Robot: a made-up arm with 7 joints.
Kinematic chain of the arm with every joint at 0, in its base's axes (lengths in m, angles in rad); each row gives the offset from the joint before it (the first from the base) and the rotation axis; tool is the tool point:
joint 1: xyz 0 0.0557 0 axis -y
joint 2: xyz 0 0.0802 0 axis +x
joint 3: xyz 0 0 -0.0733 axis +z
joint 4: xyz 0 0 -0.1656 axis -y
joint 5: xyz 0 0 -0.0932 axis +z
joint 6: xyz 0 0 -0.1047 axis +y
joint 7: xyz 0 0 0 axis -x
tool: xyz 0 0 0
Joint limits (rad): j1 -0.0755..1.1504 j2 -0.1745..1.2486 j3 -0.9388..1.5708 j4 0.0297..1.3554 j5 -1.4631..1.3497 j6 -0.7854..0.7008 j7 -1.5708..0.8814
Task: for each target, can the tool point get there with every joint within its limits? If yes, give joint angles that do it. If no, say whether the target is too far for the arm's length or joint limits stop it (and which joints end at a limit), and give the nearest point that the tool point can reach.
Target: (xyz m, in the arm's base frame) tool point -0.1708 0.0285 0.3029
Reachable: no: joint limits stop it (at a limit: joint 1, joint 2, joint 4) | nearest point 0.0091 0.4483 0.1371 | short by 0.486 m
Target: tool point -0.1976 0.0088 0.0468
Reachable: no: joint limits stop it (at a limit: joint 1, joint 2, joint 3, joint 4) | nearest point 0.0950 -0.0665 -0.2577 | short by 0.429 m
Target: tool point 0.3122 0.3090 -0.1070
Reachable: yes | joints 0.7931 0.8338 -0.6294 1.1030 -0.3198 -0.2627 0.5078
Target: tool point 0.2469 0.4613 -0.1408
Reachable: yes | joints 0.8470 0.8609 0.0177 0.2974 -0.7418 0.4815 -0.1032
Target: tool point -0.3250 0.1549 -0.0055
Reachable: no: joint limits stop it (at a limit: joint 1, joint 2, joint 3, joint 4) | nearest point -0.0861 0.4638 0.0385 | short by 0.393 m
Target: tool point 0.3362 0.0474 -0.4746
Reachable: no: too far | nearest point 0.2496 0.0702 -0.3523 | short by 0.152 m
